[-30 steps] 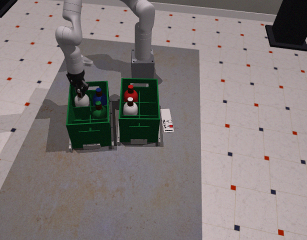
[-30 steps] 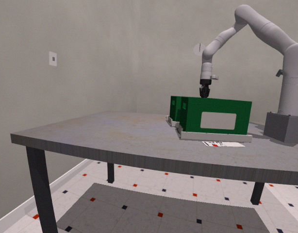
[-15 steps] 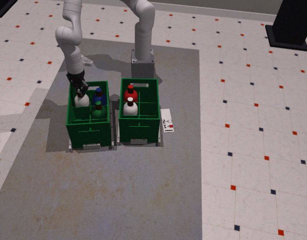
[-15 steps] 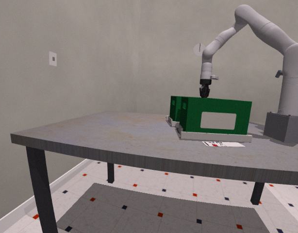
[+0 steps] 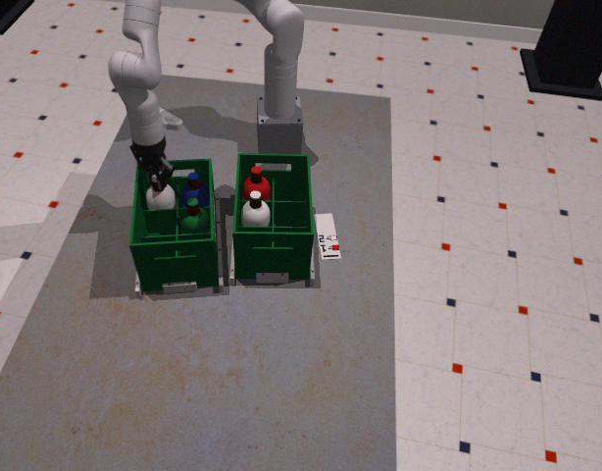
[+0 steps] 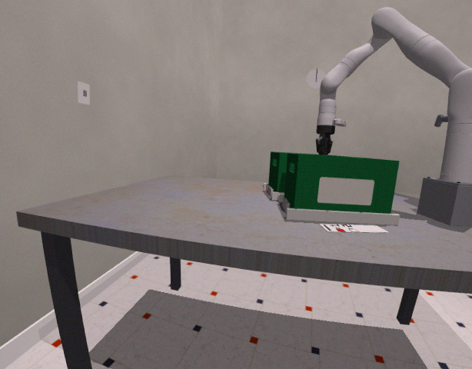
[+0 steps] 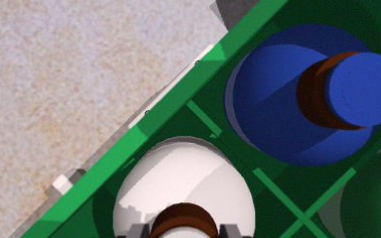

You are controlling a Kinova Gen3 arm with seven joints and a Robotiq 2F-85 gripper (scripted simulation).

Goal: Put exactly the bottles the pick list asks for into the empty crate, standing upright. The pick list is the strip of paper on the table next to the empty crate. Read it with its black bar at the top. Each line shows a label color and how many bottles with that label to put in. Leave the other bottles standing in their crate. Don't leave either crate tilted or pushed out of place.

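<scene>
Right now my hand is 9 cm to the right of the blue bottle, 7 cm above it and 2 cm past it. Round my hand: red-label bottle: 24 cm to the left, 7 cm below, 7 cm behind; green bottle: 11 cm to the left, 7 cm below, 6 cm ahead; pick list: 44 cm to the left, 16 cm below, 2 cm behind.
</scene>
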